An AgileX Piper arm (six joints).
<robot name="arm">
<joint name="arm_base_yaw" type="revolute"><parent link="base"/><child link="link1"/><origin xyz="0.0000 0.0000 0.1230" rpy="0.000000 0.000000 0.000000"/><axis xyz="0 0 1"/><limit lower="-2.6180" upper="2.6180"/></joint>
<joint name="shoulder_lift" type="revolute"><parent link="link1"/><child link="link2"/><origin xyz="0.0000 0.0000 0.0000" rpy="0.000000 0.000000 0.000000"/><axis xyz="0 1 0"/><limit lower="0.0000" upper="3.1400"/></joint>
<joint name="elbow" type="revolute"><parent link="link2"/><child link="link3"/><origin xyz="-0.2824 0.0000 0.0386" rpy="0.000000 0.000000 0.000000"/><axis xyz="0 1 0"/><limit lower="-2.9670" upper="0.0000"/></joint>
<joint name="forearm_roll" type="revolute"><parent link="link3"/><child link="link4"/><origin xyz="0.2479 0.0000 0.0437" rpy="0.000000 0.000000 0.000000"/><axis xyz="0.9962 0 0.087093"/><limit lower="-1.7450" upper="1.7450"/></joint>
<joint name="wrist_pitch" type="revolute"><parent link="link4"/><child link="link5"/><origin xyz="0.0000 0.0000 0.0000" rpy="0.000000 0.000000 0.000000"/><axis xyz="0 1 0"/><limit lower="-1.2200" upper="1.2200"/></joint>
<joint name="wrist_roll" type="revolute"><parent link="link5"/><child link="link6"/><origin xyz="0.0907 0.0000 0.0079" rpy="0.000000 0.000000 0.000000"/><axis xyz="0.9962 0 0.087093"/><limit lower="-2.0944" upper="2.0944"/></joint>
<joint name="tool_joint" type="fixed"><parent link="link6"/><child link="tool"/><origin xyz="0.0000 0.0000 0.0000" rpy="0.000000 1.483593 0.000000"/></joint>
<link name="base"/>
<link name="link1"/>
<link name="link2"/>
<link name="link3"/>
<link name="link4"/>
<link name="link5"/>
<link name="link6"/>
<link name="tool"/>
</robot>
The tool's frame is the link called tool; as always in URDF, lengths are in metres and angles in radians.
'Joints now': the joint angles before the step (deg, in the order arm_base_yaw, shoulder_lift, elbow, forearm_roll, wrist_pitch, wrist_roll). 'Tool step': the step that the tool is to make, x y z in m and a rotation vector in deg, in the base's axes. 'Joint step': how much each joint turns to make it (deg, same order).
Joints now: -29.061, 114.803, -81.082, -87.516, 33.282, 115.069
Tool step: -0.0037, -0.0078, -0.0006, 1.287, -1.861, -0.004
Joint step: -1.490, 0.003, -0.002, -0.330, -2.322, 1.660
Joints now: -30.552, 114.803, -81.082, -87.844, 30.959, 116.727
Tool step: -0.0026, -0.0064, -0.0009, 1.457, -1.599, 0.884
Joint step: -1.390, -0.002, 0.006, -0.171, -3.011, 1.031
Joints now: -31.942, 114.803, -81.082, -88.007, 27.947, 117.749
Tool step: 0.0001, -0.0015, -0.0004, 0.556, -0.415, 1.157
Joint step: -0.466, -0.001, -0.006, -0.152, -1.756, -0.024
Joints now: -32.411, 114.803, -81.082, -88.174, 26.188, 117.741
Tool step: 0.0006, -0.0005, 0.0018, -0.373, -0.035, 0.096
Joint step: -0.002, -0.004, -0.317, -0.123, 0.058, -0.205
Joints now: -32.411, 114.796, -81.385, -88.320, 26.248, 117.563
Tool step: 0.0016, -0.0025, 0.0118, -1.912, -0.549, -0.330
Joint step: 0.007, -0.337, -1.658, -0.063, 0.921, -1.067
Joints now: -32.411, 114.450, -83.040, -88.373, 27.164, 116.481
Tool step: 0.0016, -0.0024, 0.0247, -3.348, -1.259, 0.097
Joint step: 0.000, -1.169, -2.798, 0.078, 0.834, -2.343
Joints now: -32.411, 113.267, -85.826, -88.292, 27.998, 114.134
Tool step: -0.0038, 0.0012, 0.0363, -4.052, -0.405, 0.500
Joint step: -0.008, -2.718, -2.910, 2.511, 0.759, -6.476
